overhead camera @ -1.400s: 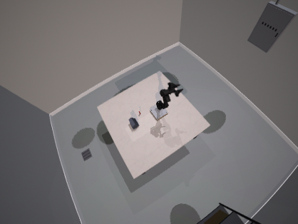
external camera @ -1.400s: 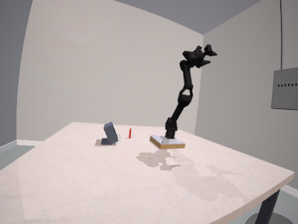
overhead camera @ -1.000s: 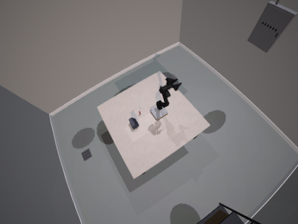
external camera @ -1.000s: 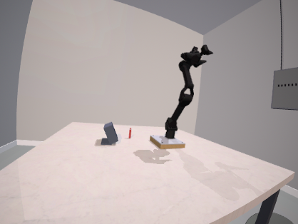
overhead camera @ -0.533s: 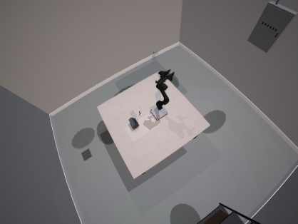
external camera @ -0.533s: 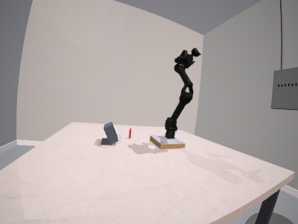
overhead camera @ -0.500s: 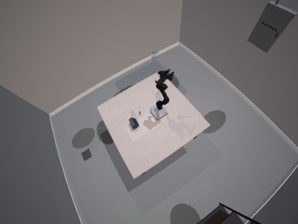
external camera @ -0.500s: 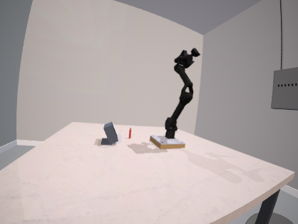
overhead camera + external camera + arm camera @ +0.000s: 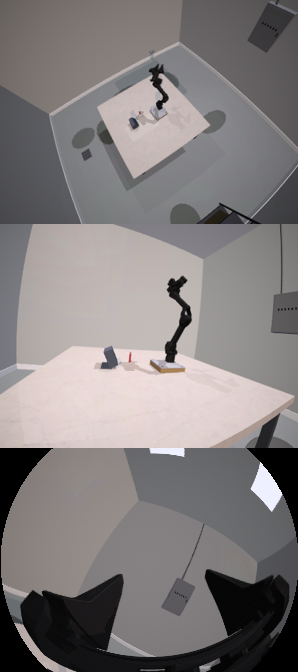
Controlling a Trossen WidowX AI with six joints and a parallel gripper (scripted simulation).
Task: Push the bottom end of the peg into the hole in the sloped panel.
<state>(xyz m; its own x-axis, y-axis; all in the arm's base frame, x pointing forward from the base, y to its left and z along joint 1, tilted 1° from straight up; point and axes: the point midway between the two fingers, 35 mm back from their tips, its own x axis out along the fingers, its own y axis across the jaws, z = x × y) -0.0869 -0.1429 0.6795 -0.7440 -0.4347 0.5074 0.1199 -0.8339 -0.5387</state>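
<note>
The peg lies 68 cm below my gripper tip, 43 cm ahead of it and 6 cm to the left of it. The rest, counted from my gripper tip: panel 67 cm below, 58 cm ahead, 17 cm to the left.
</note>
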